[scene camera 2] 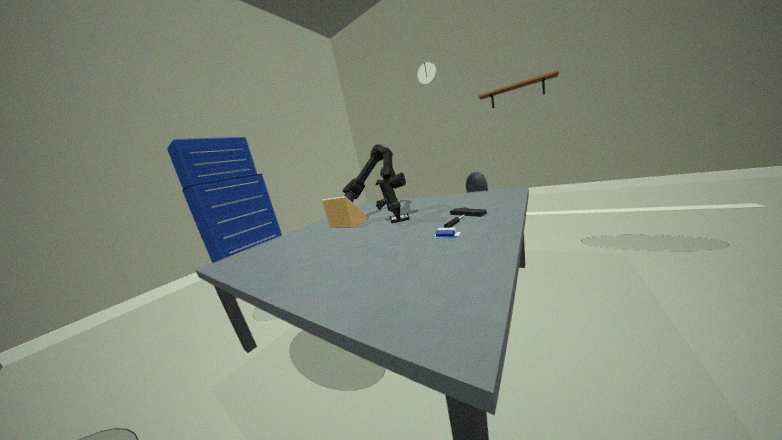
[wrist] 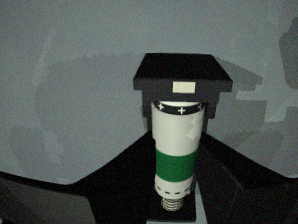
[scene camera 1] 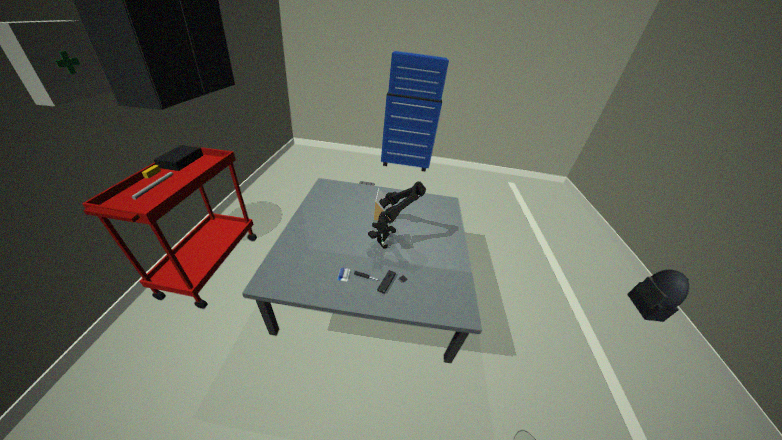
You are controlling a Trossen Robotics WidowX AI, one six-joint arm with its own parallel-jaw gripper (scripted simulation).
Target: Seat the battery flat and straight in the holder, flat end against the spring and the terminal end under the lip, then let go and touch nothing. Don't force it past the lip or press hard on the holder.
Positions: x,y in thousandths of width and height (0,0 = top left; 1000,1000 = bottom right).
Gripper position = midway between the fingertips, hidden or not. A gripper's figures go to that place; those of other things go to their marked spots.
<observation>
My gripper (wrist: 586,623) is 10 cm from the lens. A battery (wrist: 596,569) is 7 cm from the lens.
</observation>
